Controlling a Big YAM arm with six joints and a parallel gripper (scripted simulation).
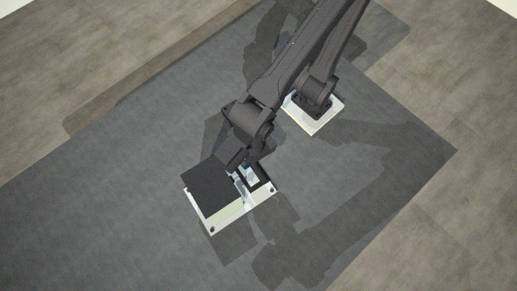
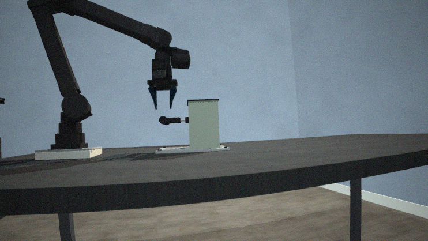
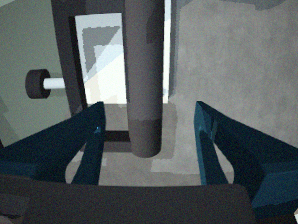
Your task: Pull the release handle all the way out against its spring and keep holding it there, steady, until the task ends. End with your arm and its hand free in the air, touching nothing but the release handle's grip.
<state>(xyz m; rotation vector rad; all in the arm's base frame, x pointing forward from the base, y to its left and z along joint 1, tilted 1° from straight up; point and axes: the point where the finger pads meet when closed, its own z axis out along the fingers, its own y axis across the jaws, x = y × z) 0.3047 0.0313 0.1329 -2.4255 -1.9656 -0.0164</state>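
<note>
Right now my hand is 60 mm short of the release handle, 50 mm above it and 10 mm to the left of it.
</note>
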